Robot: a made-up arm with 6 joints.
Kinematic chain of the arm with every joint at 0, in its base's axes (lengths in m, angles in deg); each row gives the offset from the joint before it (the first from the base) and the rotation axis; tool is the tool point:
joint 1: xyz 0 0 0.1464 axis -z
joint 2: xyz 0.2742 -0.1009 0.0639 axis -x
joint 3: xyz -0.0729 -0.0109 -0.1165 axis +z
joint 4: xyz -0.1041 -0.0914 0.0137 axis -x
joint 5: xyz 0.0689 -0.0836 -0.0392 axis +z
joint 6: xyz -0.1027 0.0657 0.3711 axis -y
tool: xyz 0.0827 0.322 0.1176
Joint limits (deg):
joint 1: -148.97..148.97
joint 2: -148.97..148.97
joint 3: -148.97..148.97
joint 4: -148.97..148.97
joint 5: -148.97..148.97
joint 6: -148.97..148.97
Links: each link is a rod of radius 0.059 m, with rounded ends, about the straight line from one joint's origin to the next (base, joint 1, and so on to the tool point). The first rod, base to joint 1, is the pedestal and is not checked.
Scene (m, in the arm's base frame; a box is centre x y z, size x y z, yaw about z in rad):
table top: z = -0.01
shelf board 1: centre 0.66 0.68 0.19 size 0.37 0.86 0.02 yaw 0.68
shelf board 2: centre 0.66 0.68 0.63 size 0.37 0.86 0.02 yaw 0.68
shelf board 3: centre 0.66 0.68 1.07 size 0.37 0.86 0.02 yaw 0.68
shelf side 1: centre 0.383 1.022 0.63 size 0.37 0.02 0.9 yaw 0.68
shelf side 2: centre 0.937 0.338 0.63 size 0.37 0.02 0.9 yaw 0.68
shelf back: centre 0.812 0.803 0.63 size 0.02 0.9 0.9 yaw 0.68
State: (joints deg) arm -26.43 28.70 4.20 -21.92 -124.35 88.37
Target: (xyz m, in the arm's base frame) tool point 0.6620 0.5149 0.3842
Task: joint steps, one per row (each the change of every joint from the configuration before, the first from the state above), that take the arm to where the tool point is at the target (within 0.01 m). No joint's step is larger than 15 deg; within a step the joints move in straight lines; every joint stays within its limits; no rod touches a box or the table.
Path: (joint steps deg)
1: -5.80 8.60 12.33 -2.86 -1.09 1.02
2: -5.79 8.60 12.33 -2.87 -1.10 1.03
3: -7.43 -9.95 3.04 -5.53 -2.85 0.80
4: -7.43 -9.96 3.04 -5.54 -2.86 0.81

